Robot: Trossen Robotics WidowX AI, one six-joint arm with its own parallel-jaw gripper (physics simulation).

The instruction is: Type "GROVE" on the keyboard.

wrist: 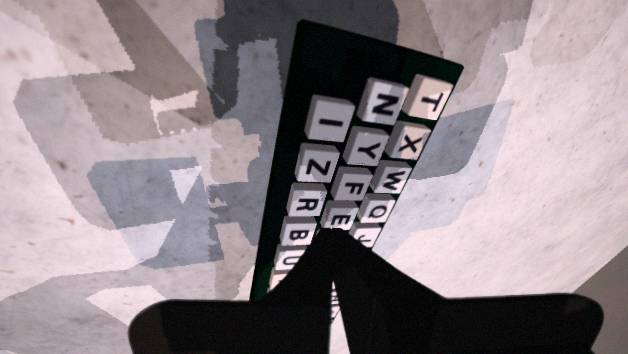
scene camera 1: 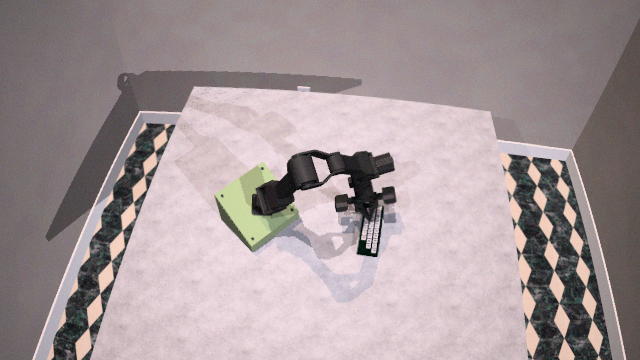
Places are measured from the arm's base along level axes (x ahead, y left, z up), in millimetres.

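Where they show: gripper, fingertip midpoint: (wrist: 330, 237) (scene camera 1: 369, 220); arm's base at its link origin: (scene camera 1: 262, 205).
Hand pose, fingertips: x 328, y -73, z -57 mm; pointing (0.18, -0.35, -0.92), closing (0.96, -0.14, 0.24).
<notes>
Each offset is from my fingertips to the top centre of the thing. Level surfaces: height alone.
A dark green keyboard @(0 mm ahead, 22 mm right, 8 mm down) (scene camera 1: 367, 252) (wrist: 330, 55) with white letter keys lies on the table. My gripper (scene camera 1: 370, 218) (wrist: 330, 237) is shut and empty, with its tips over the middle row right by the E key @(8 mm ahead, 0 mm left, 8 mm down) (wrist: 340, 216). Whether the tips touch a key I cannot tell. The R key @(6 mm back, 14 mm left, 8 mm down) (wrist: 307, 200) and the B key @(12 mm back, 3 mm right, 8 mm down) (wrist: 298, 231) show to the left of the tips in the wrist view. The F key @(14 mm ahead, 17 mm left, 8 mm down) (wrist: 352, 185) is above the E key there. The keys G, O and V cannot be made out; the fingers hide the keys farther down.
The arm stands on a light green wedge-shaped base (scene camera 1: 240, 200) left of the keyboard in the scene view. Both rest on a pale marbled table @(25 mm down) (scene camera 1: 280, 310). Shadows of the arm fall across the table and keyboard. A patterned floor (scene camera 1: 550, 240) shows beyond the table's sides.
</notes>
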